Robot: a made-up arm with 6 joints.
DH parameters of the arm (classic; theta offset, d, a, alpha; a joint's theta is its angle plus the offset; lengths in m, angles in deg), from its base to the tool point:
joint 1: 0 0.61 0.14 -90
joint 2: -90 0 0.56 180
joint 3: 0 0 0.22 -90
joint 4: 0 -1.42 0 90
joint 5: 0 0 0 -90
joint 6: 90 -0.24 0 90
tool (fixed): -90 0 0 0
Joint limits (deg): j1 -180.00..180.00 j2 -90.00..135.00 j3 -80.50..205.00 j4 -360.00..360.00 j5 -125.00..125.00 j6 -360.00..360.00
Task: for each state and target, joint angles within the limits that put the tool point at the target. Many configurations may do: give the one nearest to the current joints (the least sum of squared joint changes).
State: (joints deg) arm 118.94 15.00 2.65 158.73 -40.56 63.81
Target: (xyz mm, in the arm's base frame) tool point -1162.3 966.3 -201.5
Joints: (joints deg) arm 142.16 34.75 -28.13 159.86 -37.21 63.81
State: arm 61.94 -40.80 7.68 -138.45 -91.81 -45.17
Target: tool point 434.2 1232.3 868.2
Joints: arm 62.78 -24.05 -49.62 -129.94 -105.36 -45.17
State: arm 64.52 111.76 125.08 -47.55 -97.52 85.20
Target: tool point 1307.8 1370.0 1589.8
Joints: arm 41.32 83.92 119.08 -47.23 -69.80 85.20
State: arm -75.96 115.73 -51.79 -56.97 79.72 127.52
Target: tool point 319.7 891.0 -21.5
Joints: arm -120.39 128.07 -55.01 -49.98 72.12 127.52
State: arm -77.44 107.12 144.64 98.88 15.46 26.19
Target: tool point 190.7 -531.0 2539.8
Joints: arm -75.19 62.01 147.17 98.26 11.82 26.19
